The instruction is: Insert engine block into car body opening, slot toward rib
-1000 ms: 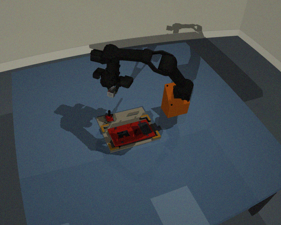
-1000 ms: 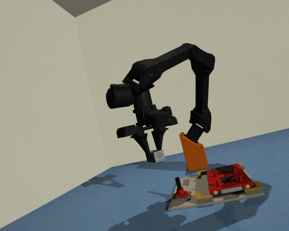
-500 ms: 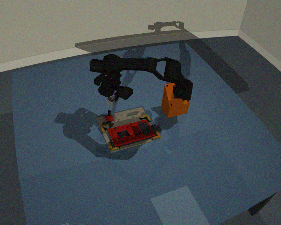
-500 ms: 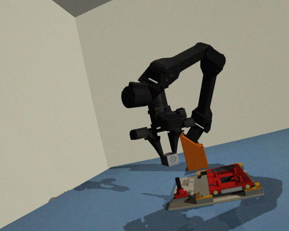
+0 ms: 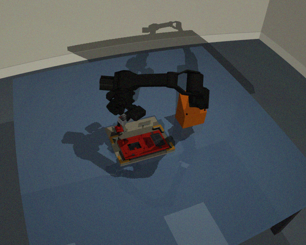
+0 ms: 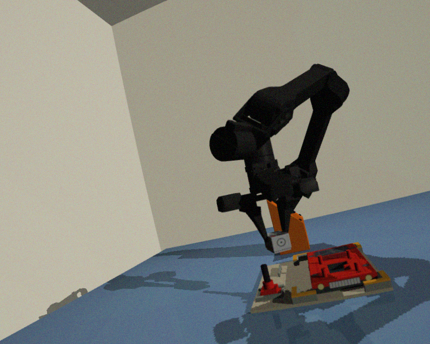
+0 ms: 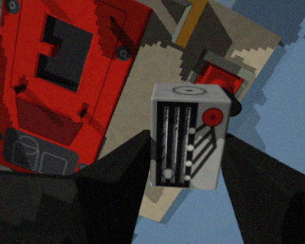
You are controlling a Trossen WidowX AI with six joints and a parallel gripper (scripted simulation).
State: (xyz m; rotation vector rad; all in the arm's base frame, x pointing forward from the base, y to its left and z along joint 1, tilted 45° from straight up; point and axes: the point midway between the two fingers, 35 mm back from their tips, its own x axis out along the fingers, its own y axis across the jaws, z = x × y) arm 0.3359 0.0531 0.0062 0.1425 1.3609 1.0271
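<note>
Now: gripper tip 90 mm above the grey base plate, 60 mm to the right of it and 50 mm past it. Round my gripper tip: grey engine block (10 mm below).
</note>
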